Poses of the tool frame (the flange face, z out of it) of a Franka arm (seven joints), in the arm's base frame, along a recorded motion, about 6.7 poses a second.
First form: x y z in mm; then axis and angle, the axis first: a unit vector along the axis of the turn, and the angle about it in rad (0 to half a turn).
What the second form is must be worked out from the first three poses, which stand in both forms.
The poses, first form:
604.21 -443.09 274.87 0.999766 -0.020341 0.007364 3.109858
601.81 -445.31 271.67 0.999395 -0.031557 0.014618 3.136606
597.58 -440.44 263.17 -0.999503 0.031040 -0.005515 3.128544
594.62 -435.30 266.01 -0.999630 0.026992 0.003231 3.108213
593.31 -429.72 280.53 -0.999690 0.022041 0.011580 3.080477
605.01 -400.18 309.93 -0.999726 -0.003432 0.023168 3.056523
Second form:
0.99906 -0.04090 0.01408; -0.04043 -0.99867 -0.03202; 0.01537 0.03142 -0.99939; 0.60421 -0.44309 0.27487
0.99758 -0.06315 0.02906; -0.06300 -0.99800 -0.00591; 0.02938 0.00406 -0.99956; 0.60181 -0.44531 0.27167
0.99801 -0.06197 0.01143; -0.06212 -0.99799 0.01270; 0.01062 -0.01338 -0.99985; 0.59758 -0.44044 0.26317
0.99852 -0.05406 -0.00556; -0.05384 -0.99799 0.03354; -0.00736 -0.03319 -0.99942; 0.59462 -0.43530 0.26601
0.99876 -0.04473 -0.02178; -0.04332 -0.99716 0.06157; -0.02448 -0.06055 -0.99787; 0.59331 -0.42972 0.28053
0.99890 0.00488 -0.04653; 0.00882 -0.99636 0.08479; -0.04595 -0.08510 -0.99531; 0.60501 -0.40018 0.30993

